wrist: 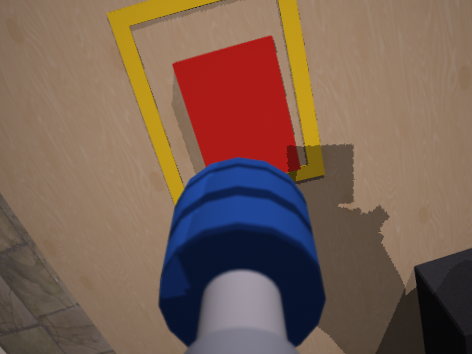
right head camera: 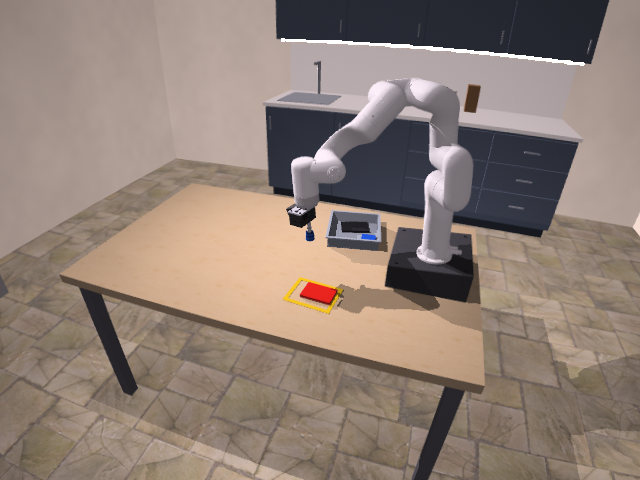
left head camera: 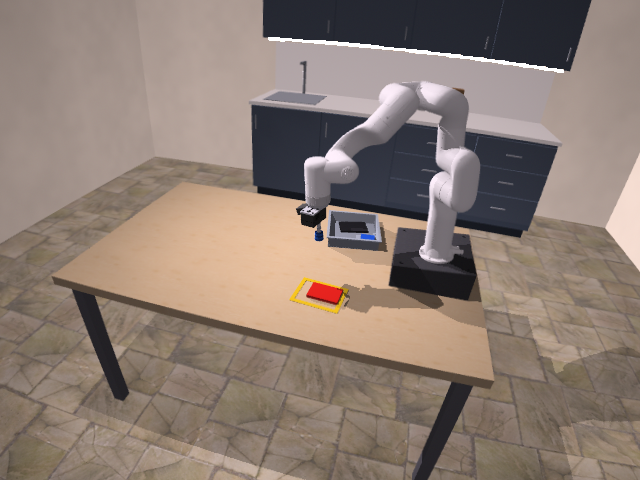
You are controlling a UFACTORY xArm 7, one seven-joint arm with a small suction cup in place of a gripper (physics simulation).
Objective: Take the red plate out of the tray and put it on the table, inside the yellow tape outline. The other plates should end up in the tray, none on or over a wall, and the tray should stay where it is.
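Where they show: hand, tool point: (wrist: 241, 221) (right head camera: 310, 239) (left head camera: 319, 239); arm's base, link origin: (right head camera: 434, 254) (left head camera: 436, 254).
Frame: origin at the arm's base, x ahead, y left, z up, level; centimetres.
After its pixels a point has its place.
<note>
The red plate (left head camera: 324, 292) {x 37.8, y 20.8, z -9.2 cm} (right head camera: 318, 292) {x 37.7, y 20.7, z -9.2 cm} (wrist: 240, 105) {x 38.8, y 20.0, z -9.2 cm} lies flat on the table inside the yellow tape outline (left head camera: 315, 306) {x 39.6, y 27.5, z -10.2 cm} (right head camera: 307, 305) {x 39.9, y 27.2, z -10.2 cm} (wrist: 147, 105) {x 41.6, y 26.9, z -10.2 cm}. One corner of it is very close to a tape corner; the cup hides part of that end in the wrist view. My suction gripper (left head camera: 318, 236) (right head camera: 309, 236) (wrist: 240, 200) is open, with nothing on its blue cup. It hangs above the table, left of the grey tray (left head camera: 354, 244) {x 31.0, y -11.7, z -8.1 cm} (right head camera: 354, 244) {x 30.7, y -11.7, z -8.1 cm}. A black plate (left head camera: 353, 227) {x 33.0, y -27.4, z -9.1 cm} (right head camera: 355, 227) {x 32.9, y -27.4, z -9.1 cm} and a blue plate (left head camera: 368, 237) {x 25.7, y -20.5, z -9.0 cm} (right head camera: 368, 237) {x 26.0, y -20.3, z -9.0 cm}, partly hidden by the front wall, are in the tray.
The black base block (left head camera: 431, 276) {x 1.9, y 10.7, z -2.7 cm} (right head camera: 428, 279) {x 1.4, y 10.8, z -3.6 cm} (wrist: 450, 285) {x 15.9, y 8.1, z -6.5 cm} of the arm stands to the right of the tray and the outline. The arm arches over the back of the table. A kitchen counter (left head camera: 361, 107) (right head camera: 372, 107) stands behind the table.
</note>
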